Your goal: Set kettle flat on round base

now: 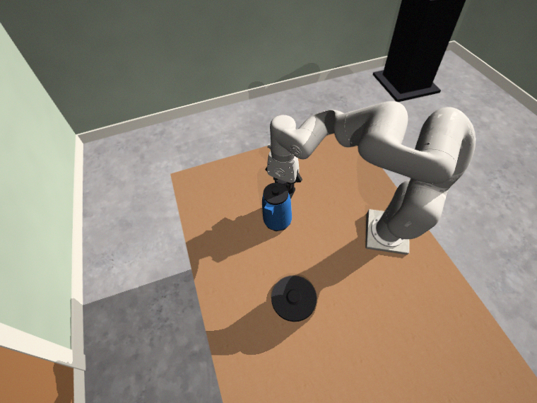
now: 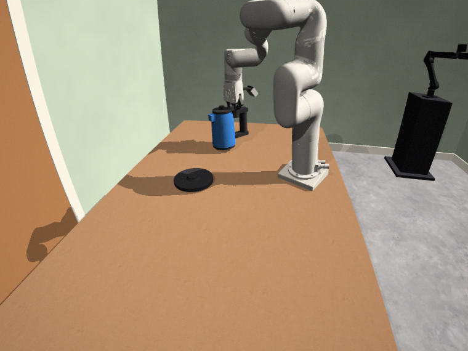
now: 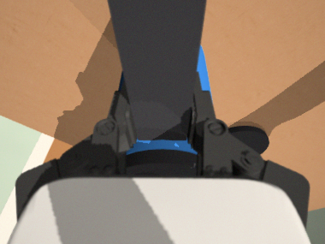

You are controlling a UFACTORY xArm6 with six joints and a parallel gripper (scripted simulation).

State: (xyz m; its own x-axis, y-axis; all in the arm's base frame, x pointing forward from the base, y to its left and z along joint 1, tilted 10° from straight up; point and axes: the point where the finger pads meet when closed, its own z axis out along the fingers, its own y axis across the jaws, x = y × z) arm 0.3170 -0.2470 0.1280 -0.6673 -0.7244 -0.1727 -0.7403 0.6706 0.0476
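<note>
My hand is 2 cm short of the blue kettle, 2 cm to the right of it and 5 cm above it. From my hand the other things lie so: round black base 8 cm ahead, 34 cm to the left, 16 cm below.
</note>
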